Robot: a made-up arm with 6 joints. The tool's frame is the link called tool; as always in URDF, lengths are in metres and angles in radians. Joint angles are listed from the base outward. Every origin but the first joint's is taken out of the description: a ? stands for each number. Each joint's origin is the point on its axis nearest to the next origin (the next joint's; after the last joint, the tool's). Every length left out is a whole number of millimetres.
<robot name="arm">
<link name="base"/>
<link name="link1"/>
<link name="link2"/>
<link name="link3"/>
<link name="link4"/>
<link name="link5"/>
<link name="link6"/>
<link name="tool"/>
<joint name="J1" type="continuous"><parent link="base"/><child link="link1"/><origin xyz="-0.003 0.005 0.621"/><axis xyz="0 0 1"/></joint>
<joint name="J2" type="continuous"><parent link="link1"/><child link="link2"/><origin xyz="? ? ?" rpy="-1.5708 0 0"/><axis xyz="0 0 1"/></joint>
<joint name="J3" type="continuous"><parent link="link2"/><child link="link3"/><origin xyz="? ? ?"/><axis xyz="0 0 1"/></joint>
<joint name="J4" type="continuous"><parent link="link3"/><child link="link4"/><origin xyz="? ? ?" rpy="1.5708 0 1.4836"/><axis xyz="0 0 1"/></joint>
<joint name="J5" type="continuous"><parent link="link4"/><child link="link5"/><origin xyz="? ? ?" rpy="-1.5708 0 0"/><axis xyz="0 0 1"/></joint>
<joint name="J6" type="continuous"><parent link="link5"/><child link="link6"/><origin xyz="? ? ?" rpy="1.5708 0 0"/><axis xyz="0 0 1"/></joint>
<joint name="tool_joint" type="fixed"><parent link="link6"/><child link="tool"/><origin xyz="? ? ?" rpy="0 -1.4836 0"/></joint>
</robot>
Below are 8 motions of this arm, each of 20 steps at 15 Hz.
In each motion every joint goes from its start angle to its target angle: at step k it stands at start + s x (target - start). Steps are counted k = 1, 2, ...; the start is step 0. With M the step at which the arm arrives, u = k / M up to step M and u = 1 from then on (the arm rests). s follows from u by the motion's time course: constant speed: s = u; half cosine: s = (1 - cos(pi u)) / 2; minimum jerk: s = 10 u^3 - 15 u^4 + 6 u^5.
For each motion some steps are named. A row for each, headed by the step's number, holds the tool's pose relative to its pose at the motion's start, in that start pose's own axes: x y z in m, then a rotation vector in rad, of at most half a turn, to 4 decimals.
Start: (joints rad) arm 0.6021 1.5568 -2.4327 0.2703 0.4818 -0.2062
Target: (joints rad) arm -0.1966 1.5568 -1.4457 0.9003 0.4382 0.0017
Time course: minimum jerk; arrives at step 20
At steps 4, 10, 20:
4: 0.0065 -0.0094 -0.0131 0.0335 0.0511 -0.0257
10: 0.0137 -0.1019 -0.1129 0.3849 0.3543 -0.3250
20: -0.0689 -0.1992 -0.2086 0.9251 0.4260 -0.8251

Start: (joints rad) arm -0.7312 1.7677 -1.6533 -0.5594 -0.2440 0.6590
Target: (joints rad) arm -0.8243 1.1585 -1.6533 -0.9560 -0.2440 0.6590
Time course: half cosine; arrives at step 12
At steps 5, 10, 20:
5: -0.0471 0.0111 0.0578 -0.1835 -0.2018 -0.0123
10: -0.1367 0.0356 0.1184 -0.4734 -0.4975 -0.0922
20: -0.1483 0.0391 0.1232 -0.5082 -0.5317 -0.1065

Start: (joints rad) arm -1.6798 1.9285 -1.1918 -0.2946 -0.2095 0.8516
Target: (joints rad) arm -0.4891 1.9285 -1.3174 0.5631 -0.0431 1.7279
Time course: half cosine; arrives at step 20
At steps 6, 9, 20:
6: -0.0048 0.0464 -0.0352 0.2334 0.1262 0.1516
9: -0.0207 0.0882 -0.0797 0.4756 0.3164 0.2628
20: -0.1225 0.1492 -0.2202 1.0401 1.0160 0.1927

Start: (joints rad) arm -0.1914 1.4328 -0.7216 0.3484 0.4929 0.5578
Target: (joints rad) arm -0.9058 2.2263 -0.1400 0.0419 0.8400 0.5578
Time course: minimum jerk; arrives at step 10
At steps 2, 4, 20:
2: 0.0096 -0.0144 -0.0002 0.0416 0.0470 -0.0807
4: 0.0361 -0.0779 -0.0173 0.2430 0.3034 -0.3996
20: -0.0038 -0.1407 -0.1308 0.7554 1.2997 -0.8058

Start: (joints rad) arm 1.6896 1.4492 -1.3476 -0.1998 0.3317 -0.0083
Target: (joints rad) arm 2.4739 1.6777 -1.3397 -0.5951 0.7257 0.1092
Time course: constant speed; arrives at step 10
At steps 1, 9, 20:
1: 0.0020 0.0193 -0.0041 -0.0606 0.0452 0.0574
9: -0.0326 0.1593 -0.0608 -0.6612 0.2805 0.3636
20: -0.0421 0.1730 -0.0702 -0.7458 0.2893 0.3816

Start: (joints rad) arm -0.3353 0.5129 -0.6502 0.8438 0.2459 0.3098
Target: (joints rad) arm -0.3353 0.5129 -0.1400 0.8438 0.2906 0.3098
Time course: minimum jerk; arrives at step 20
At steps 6, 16, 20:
6: 0.0028 -0.0194 -0.0088 0.0220 0.0412 -0.0748
16: -0.0078 -0.1092 -0.0568 0.1328 0.2382 -0.4305
20: -0.0102 -0.1154 -0.0606 0.1415 0.2528 -0.4568

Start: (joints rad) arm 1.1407 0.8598 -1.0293 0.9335 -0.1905 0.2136
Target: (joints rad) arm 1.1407 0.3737 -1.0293 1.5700 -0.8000 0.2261
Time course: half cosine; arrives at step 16
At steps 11, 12, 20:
11: -0.0948 0.0102 0.0477 0.5859 -0.5643 0.3009
12: -0.1042 0.0078 0.0495 0.6494 -0.6092 0.3184
20: -0.1218 0.0021 0.0516 0.7745 -0.6895 0.3451

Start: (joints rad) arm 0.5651 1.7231 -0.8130 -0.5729 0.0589 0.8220
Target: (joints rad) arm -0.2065 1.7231 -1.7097 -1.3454 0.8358 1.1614
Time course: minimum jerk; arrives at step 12
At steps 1, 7, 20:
1: 0.0000 -0.0007 0.0012 0.0013 -0.0024 -0.0043
7: -0.0709 -0.1392 0.1299 0.2839 -0.3618 -0.7685
20: -0.1709 -0.2131 0.1498 0.5250 -0.5922 -1.3086

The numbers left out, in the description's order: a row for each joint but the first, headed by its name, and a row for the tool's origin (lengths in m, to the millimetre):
J2: 0.01 0.04 0
J3: -0.187 -0.001 0
J4: 0.171 -0.006 0
J5: 0.008 -0.016 0
J6: -0.011 -0.077 0
tool: -0.019 0.017 0

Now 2 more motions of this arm.
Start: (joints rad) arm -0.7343 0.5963 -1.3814 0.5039 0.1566 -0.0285
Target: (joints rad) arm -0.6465 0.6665 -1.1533 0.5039 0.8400 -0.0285
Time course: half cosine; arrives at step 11
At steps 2, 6, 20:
2: 0.0037 -0.0023 -0.0089 0.0069 0.0773 -0.0036
6: 0.0144 -0.0142 -0.0673 0.0532 0.5573 -0.0158
20: 0.0056 -0.0206 -0.1178 0.0973 0.9767 -0.0133

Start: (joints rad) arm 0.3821 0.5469 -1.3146 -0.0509 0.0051 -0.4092
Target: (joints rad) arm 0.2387 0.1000 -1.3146 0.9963 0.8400 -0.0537
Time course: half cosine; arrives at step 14
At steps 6, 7, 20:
6: -0.0280 -0.0046 0.0105 0.4841 0.1177 0.1420
7: -0.0371 -0.0022 0.0145 0.6108 0.1400 0.2117
20: -0.0868 0.0240 0.0396 1.0483 0.2155 0.6751

